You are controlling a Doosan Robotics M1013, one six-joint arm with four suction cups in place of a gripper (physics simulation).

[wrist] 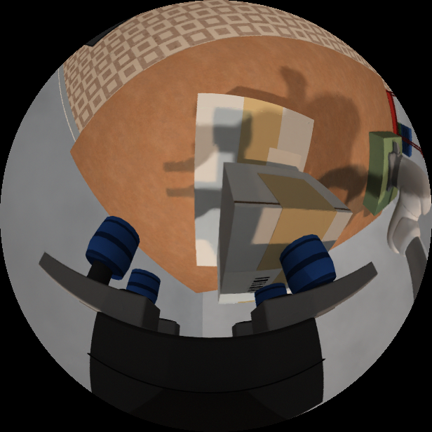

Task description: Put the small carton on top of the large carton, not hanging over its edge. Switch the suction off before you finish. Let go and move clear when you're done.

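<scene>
The small carton (305, 212), grey-white with a tan tape band and a barcode, hangs on the right-hand blue suction cups of my gripper (208, 272). The left-hand cups have no carton under them. The large carton (210, 105), pale with a tan tape band and a label, lies on the orange-brown table top behind and below the small carton, in the middle of the wrist view. The small carton covers the large carton's near right part in this view. Shadows fall across the large carton's top. The gap between the two cartons is hidden.
A green block (377, 172) stands near the table's right edge, with a pale rounded object (415, 195) against it. A red-edged thing (392, 112) and a blue item (406, 140) show at the far right. Patterned floor (200, 25) lies beyond the table (130, 145).
</scene>
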